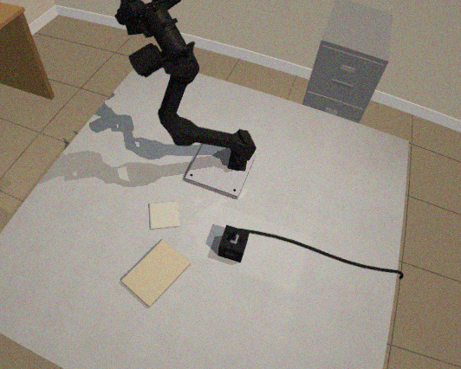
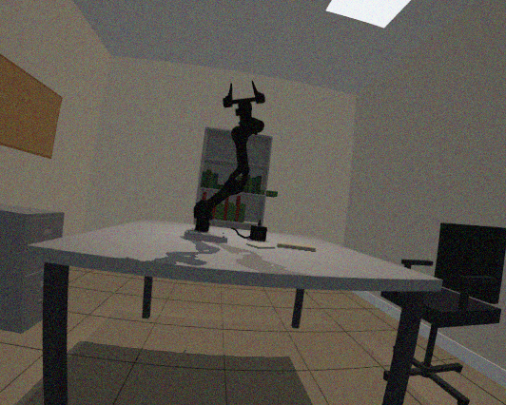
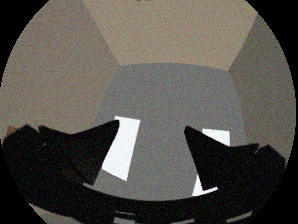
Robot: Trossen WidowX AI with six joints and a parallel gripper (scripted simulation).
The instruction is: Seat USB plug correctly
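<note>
Right now my gripper tip is 620 mm above the USB plug, 330 mm to the right of it and 280 mm short of it. Round my gripper tip: pad: 700 mm below, 410 mm ahead, 110 mm to the left.
</note>
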